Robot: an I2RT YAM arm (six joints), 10 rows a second.
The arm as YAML. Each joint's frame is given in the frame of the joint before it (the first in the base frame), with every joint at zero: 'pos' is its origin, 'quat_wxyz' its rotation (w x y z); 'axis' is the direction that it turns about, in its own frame. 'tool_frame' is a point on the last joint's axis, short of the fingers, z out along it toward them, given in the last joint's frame.
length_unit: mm
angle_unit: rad
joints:
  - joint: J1
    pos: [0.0, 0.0, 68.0]
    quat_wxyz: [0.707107, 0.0, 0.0, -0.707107]
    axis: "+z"
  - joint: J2
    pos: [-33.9, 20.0, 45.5]
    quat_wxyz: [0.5, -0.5, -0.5, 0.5]
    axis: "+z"
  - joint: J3
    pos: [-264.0, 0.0, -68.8]
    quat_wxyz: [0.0, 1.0, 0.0, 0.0]
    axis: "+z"
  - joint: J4
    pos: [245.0, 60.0, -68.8]
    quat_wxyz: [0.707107, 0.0, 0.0, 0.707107]
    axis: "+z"
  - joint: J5
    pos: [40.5, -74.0, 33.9]
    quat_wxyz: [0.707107, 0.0, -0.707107, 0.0]
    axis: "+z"
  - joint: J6
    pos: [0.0, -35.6, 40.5]
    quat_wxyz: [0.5, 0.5, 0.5, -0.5]
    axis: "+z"
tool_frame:
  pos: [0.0, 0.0, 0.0]
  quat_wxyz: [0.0, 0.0, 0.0, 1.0]
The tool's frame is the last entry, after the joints.
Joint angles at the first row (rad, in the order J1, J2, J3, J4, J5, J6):
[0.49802 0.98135 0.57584 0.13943 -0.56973 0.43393]
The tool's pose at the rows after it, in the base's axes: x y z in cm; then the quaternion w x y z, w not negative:
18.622 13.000 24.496 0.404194 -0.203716 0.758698 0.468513
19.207 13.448 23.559 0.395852 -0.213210 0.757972 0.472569
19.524 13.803 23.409 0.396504 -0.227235 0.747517 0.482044
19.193 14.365 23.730 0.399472 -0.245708 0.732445 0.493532
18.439 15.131 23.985 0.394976 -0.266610 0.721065 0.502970
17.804 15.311 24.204 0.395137 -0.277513 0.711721 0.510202
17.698 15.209 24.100 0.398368 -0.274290 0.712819 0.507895
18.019 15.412 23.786 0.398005 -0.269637 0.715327 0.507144
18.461 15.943 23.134 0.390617 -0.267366 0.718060 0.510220
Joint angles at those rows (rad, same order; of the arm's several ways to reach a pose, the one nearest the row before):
[0.52359 1.02487 0.52358 0.21767 -0.57888 0.43851]
[0.52473 1.08091 0.51478 0.27067 -0.60215 0.42859]
[0.52738 1.11144 0.51518 0.31912 -0.63155 0.42095]
[0.55294 1.11179 0.51516 0.35154 -0.64642 0.41714]
[0.59679 1.10189 0.51481 0.35648 -0.64949 0.40989]
[0.61780 1.08015 0.50563 0.36223 -0.65481 0.40951]
[0.61816 1.07329 0.49725 0.36604 -0.64414 0.41103]
[0.61817 1.09844 0.49688 0.39003 -0.63689 0.41790]
[0.62544 1.14731 0.49688 0.43203 -0.63686 0.42973]

